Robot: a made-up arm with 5 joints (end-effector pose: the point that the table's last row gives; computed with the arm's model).
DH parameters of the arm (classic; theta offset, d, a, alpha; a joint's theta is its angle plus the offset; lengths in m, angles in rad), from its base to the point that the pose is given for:
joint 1: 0 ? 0 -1.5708
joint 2: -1.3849 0 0.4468 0
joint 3: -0.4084 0 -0.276 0
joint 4: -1.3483 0 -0.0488 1.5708
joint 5: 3.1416 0.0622 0 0
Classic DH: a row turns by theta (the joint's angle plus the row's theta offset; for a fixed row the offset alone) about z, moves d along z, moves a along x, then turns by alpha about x.
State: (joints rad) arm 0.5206 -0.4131 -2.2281 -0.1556 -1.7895
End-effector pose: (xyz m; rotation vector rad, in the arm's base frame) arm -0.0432 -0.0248 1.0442 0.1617 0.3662 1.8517
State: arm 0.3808 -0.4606 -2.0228 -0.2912 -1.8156
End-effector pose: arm -0.0259 -0.0104 1.0242 0.1890 0.3696 1.6855
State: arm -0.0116 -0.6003 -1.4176 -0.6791 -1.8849
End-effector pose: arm 0.0192 -0.0002 0.9258 0.2810 0.3820 1.2234
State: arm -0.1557 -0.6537 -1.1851 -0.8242 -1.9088
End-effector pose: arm 0.0270 -0.0042 0.8749 0.3213 0.3859 1.0556
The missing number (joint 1, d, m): 0.2684
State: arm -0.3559 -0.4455 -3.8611 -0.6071 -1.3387
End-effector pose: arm -0.4099 0.1524 0.6903 -1.6706 -0.8941 1.0242
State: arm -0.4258 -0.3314 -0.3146 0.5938 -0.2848
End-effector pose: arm 0.1802 -0.0817 0.4726 3.1147 -0.2200 0.0764
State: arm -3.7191 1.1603 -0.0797 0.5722 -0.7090
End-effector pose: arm -0.1347 0.0878 0.1439 -0.1037 1.5747 -1.0275
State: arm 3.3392 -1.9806 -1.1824 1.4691 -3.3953
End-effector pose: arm 0.4379 0.0877 0.4931 -2.0011 -0.4594 2.3220
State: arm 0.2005 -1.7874 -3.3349 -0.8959 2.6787
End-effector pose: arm -0.6256 -0.1271 0.0187 0.9374 -2.7216 -0.0502
